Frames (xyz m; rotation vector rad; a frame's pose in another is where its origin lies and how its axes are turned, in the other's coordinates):
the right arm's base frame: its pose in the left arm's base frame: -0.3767 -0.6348 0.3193 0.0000 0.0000 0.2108
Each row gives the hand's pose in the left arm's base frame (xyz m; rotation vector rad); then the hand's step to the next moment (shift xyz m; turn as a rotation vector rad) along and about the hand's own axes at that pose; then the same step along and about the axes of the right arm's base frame.
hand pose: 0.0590 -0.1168 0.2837 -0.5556 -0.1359 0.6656
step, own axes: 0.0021 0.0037 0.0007 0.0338 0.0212 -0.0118
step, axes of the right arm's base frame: 0.0003 0.0040 -0.0015 0.0241 0.0249 -0.0230
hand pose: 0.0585 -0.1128 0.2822 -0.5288 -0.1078 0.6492
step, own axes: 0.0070 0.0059 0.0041 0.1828 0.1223 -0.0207
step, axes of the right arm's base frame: 0.0033 0.0095 0.0001 0.1202 0.1613 -0.0913
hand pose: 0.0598 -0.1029 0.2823 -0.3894 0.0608 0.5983
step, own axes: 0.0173 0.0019 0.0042 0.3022 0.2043 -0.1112
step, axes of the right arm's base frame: 0.0153 0.0093 0.0003 0.1961 0.2394 -0.2229
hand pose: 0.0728 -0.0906 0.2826 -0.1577 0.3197 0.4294
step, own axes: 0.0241 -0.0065 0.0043 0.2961 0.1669 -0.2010
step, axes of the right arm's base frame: 0.0251 -0.0009 -0.0035 0.1715 0.1880 -0.3020
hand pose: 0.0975 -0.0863 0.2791 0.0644 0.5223 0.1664
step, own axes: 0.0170 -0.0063 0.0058 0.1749 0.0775 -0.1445
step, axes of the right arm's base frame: 0.0172 -0.0071 -0.0040 0.0873 0.0933 -0.2028
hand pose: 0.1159 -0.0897 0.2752 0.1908 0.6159 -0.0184
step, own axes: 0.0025 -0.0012 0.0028 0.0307 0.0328 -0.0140
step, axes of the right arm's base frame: 0.0031 -0.0023 0.0006 0.0266 0.0311 -0.0232
